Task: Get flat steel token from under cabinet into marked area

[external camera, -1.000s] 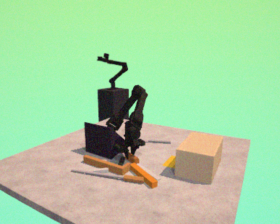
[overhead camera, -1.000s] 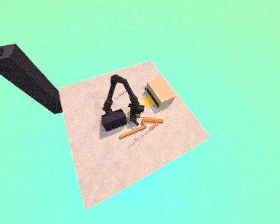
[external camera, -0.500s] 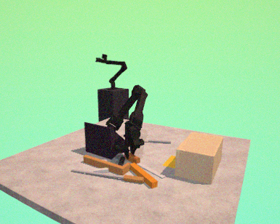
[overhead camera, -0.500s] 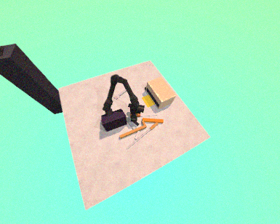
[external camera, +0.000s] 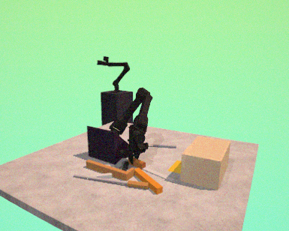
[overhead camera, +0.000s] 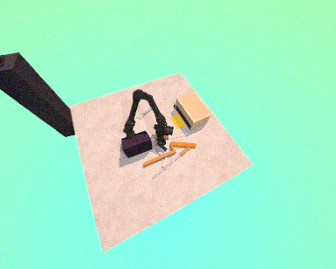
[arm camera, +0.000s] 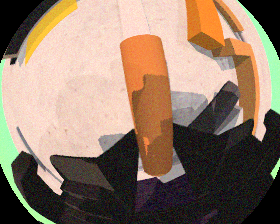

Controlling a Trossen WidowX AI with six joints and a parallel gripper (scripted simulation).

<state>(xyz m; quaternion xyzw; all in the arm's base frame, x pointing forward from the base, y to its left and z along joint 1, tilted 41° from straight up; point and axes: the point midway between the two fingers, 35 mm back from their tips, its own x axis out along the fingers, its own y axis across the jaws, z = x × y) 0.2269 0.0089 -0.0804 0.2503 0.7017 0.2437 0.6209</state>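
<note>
My gripper tip is 20 mm past the dark-handled tool and 40 mm to the left of it. Also, from my gripper tip: orange bar 180 mm ahead, 110 mm to the right.
</note>
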